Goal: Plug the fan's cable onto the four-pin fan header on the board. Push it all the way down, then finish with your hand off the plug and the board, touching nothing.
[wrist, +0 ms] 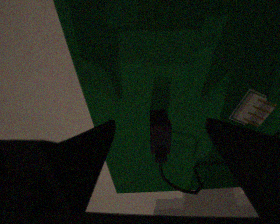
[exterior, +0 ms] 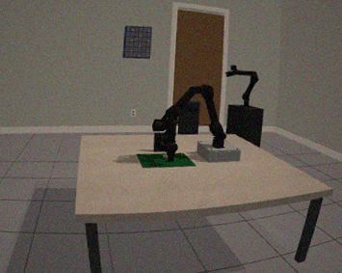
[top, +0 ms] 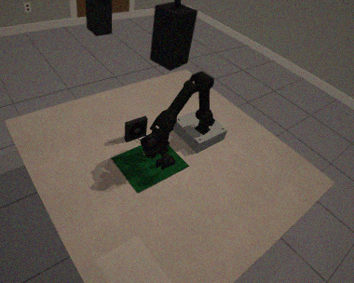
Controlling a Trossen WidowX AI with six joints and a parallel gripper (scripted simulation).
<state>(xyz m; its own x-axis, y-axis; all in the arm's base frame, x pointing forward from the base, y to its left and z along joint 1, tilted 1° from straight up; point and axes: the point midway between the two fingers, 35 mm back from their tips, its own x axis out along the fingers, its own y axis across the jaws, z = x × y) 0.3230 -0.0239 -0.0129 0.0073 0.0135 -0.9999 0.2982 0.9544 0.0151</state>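
My gripper tip is 1 cm past the dark plug and 1 cm above it. From my gripper tip the other things lie so: pale four-pin fan header (10 cm to the right, 3 cm below, 3 cm behind); green board (4 cm to the right, 4 cm below, 1 cm ahead); black fan (21 cm to the right, 6 cm behind, 3 cm above).
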